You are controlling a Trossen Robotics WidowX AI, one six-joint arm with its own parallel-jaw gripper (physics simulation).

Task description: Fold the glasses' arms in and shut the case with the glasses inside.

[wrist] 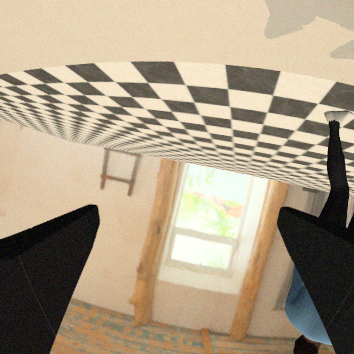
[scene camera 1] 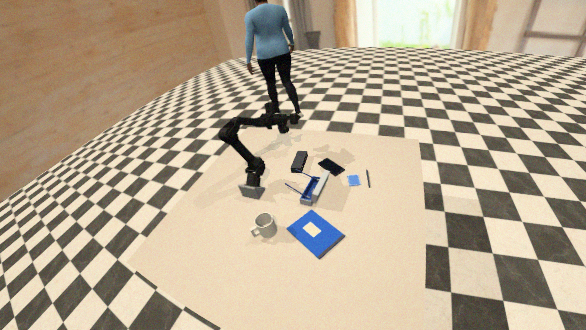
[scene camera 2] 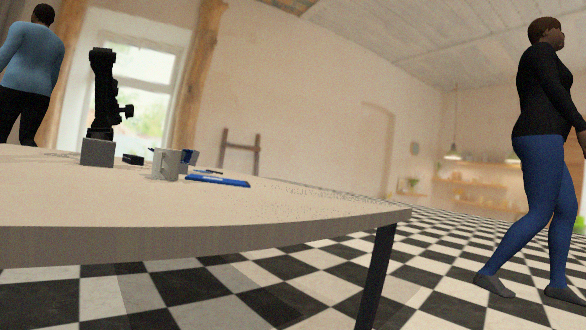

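Seen in the pictures: gripper, fingertip midpoint: [wrist: 190, 215]; arm's base at its link origin: [scene camera 1: 252, 185] [scene camera 2: 98, 151].
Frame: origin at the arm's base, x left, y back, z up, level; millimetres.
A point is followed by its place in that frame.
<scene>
The glasses case [scene camera 1: 307, 202] {y -310, x -32, z -20 mm} [scene camera 2: 183, 168] {y -308, x -31, z -24 mm} stands open on the table, grey outside and blue inside, with its lid [scene camera 1: 321, 184] {y -365, x 32, z 46 mm} raised on the right side in scene camera 1. The glasses [scene camera 1: 294, 189] {y -237, x 6, z 15 mm} sit in the case with both thin blue arms unfolded, sticking out over its left side, apart from each other. In scene camera 2 the mug hides much of the case. My gripper [scene camera 1: 290, 124] {y -97, x 466, z 151 mm} [wrist: 190, 215] {y -97, x 466, z 151 mm} is open and empty, raised above the far part of the table, beyond the case and well apart from it. Neither case nor glasses shows in the wrist view.
A black box [scene camera 1: 299, 161] {y -176, x 244, z -11 mm} [scene camera 2: 133, 159] {y -156, x 184, z -24 mm} and a dark phone [scene camera 1: 331, 166] {y -356, x 260, z -38 mm} lie beyond the case. A blue square [scene camera 1: 354, 180] {y -498, x 172, z -41 mm} and a pen [scene camera 1: 368, 178] {y -568, x 197, z -39 mm} lie right. A grey mug [scene camera 1: 266, 225] {y -163, x -189, z -38 mm} [scene camera 2: 172, 165] {y -188, x -250, z -3 mm} and a blue book [scene camera 1: 322, 242] {y -430, x -213, z -38 mm} [scene camera 2: 225, 181] {y -383, x -224, z -38 mm} are nearer. Two people stand beyond the table.
</scene>
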